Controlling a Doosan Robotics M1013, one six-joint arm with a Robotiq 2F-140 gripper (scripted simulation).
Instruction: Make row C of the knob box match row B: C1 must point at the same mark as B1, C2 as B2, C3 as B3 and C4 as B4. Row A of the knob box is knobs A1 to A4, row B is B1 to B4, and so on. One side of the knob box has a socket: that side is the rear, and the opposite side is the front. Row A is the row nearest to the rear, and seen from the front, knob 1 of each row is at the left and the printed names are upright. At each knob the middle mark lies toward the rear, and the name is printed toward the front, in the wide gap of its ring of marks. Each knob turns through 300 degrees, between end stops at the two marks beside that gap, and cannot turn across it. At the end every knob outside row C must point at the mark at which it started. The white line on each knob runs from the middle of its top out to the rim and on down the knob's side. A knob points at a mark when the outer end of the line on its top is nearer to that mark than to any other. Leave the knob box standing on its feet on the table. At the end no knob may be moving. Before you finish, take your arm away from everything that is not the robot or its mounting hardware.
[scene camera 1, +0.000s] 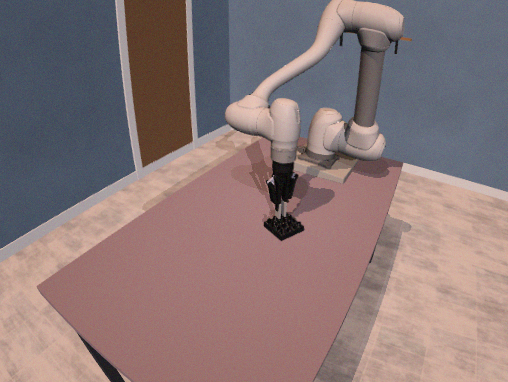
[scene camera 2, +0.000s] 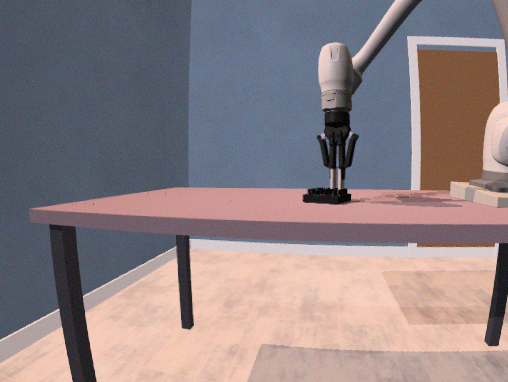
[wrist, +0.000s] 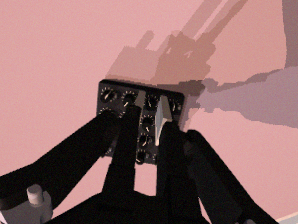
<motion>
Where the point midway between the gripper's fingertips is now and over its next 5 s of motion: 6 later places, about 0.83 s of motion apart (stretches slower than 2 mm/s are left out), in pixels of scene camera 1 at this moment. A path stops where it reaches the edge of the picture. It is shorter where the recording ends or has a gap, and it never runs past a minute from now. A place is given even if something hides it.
My gripper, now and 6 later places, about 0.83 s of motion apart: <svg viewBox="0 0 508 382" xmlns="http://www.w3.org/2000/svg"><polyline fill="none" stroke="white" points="280,216 280,208 280,206 281,204 281,204 280,210 280,213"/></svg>
</motion>
